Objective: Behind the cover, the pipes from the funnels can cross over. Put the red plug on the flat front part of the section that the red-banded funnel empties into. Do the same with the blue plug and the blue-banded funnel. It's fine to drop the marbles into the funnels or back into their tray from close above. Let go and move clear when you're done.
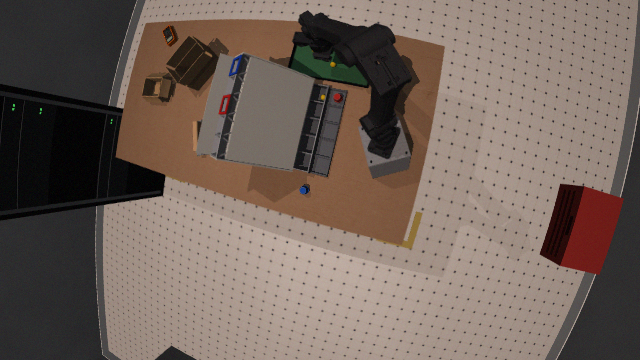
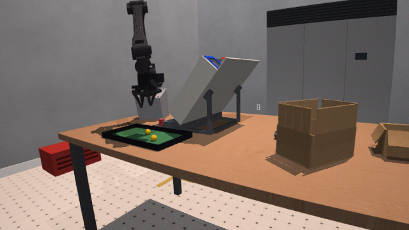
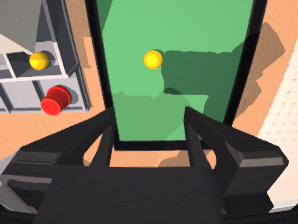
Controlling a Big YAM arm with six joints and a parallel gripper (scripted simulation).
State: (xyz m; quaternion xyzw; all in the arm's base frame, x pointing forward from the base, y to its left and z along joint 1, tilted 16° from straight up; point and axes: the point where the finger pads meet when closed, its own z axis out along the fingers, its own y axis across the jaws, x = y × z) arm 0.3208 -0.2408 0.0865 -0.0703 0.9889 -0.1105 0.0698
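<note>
Right now the green tray is 140 mm below my hand, 30 mm to the right of it and 20 mm ahead of it. From my hand the other things lie so: cardboard box: 680 mm ahead, 180 mm to the left, 70 mm below; sloped grey cover: 310 mm to the left, 100 mm ahead, 60 mm above.
</note>
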